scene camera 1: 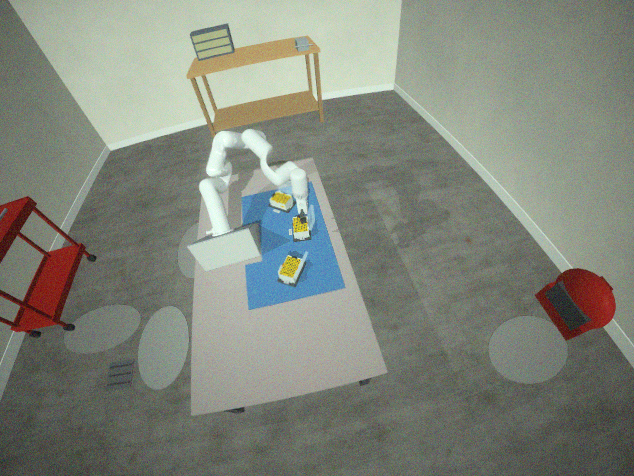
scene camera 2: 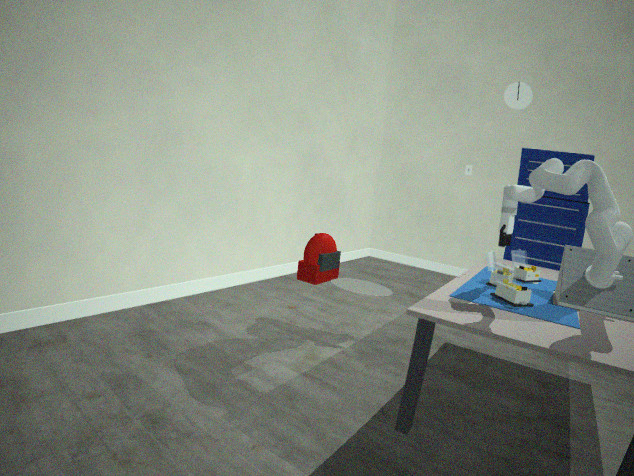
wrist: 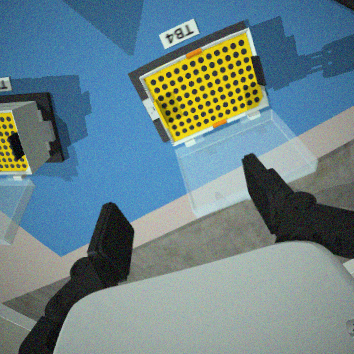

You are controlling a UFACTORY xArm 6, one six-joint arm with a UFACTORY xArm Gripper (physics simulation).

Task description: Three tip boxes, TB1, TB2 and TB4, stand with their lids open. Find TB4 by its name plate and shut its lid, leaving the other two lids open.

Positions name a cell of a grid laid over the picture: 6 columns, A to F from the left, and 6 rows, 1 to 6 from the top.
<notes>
I see my gripper (wrist: D4), a clear lid (wrist: D3) and a tip box (scene camera 2: E4).
</notes>
